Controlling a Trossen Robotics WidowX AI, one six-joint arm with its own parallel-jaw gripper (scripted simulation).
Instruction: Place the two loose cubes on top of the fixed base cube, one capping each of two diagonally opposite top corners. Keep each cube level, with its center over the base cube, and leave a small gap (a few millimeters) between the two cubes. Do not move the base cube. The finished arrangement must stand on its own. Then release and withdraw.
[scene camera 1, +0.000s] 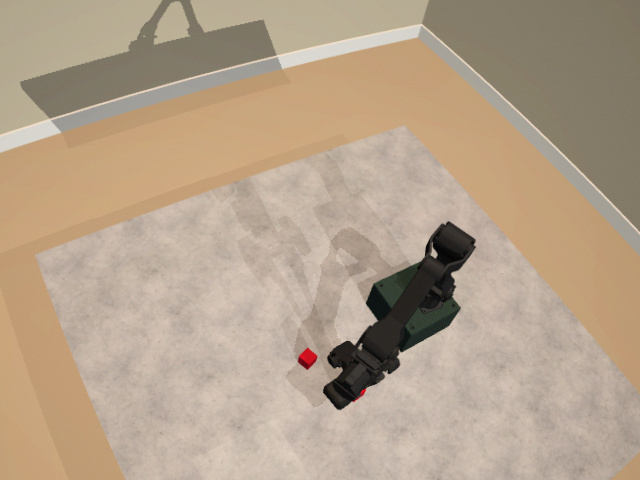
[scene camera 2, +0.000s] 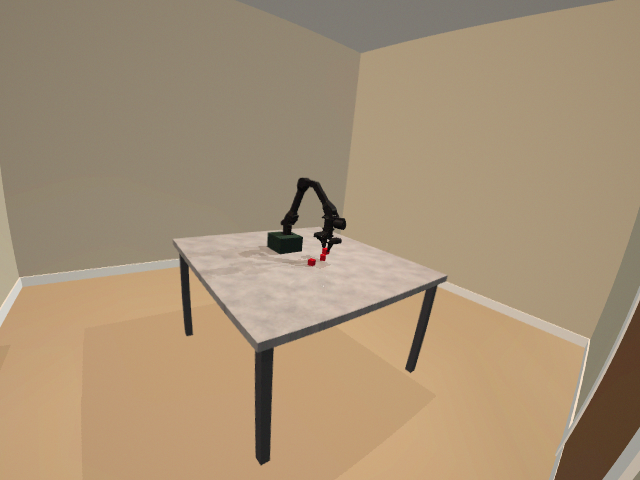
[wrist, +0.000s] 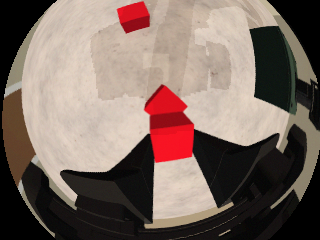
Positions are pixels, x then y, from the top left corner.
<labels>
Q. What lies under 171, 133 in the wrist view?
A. A red cube.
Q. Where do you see a red cube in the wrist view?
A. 130, 23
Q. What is my gripper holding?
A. A red cube.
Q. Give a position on a red cube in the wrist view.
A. At 163, 100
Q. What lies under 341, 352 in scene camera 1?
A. My gripper.
</labels>
